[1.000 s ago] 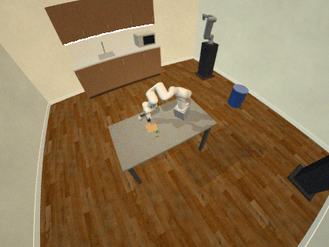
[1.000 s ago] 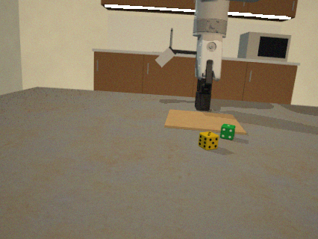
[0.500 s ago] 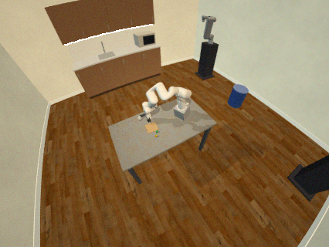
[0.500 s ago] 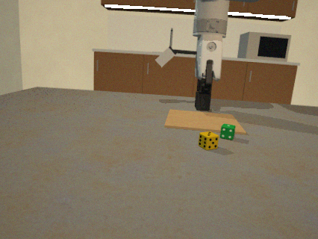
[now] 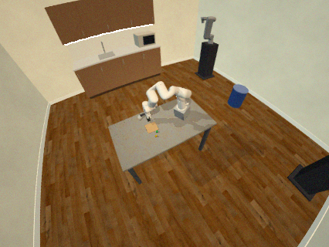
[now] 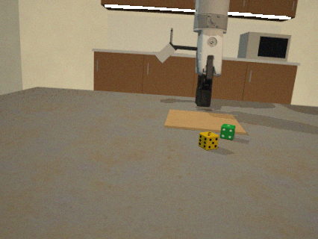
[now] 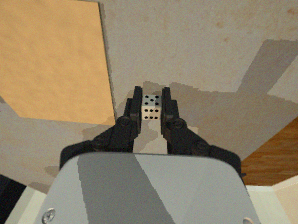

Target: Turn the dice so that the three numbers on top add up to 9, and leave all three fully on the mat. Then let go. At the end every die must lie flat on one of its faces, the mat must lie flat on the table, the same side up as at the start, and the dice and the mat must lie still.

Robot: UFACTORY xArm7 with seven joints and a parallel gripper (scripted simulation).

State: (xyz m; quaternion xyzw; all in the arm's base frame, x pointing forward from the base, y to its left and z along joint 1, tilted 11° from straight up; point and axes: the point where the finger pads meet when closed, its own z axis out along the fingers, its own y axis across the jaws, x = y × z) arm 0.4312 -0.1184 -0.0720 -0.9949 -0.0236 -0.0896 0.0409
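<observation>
The tan mat lies 12 cm to the left of my hand, 3 cm below it and 1 cm ahead of it. From my hand the other things lie so: white die 1 cm below, 1 cm behind; then green die 21 cm to the left, 2 cm below, 2 cm behind; then yellow die 27 cm to the left, 2 cm below, 1 cm ahead.
</observation>
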